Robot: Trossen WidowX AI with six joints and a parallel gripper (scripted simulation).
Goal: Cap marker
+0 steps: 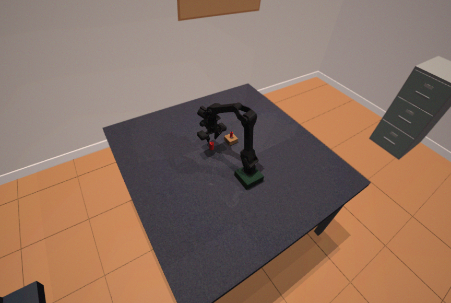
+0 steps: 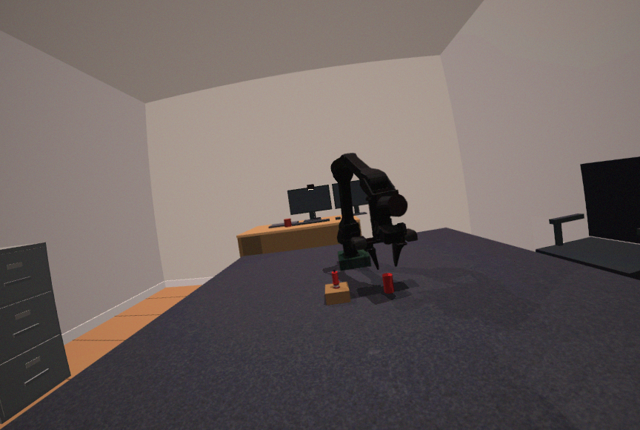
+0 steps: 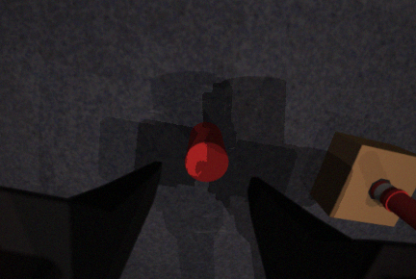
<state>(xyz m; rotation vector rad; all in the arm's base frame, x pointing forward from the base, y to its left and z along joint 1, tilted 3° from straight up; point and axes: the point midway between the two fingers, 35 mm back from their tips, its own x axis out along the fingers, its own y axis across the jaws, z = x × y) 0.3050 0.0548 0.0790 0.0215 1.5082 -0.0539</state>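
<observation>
My gripper tip is now 50 mm above the red cap. The rest, counted from my gripper tip: holder block 20 mm behind, 150 mm to the right, 60 mm below.
</observation>
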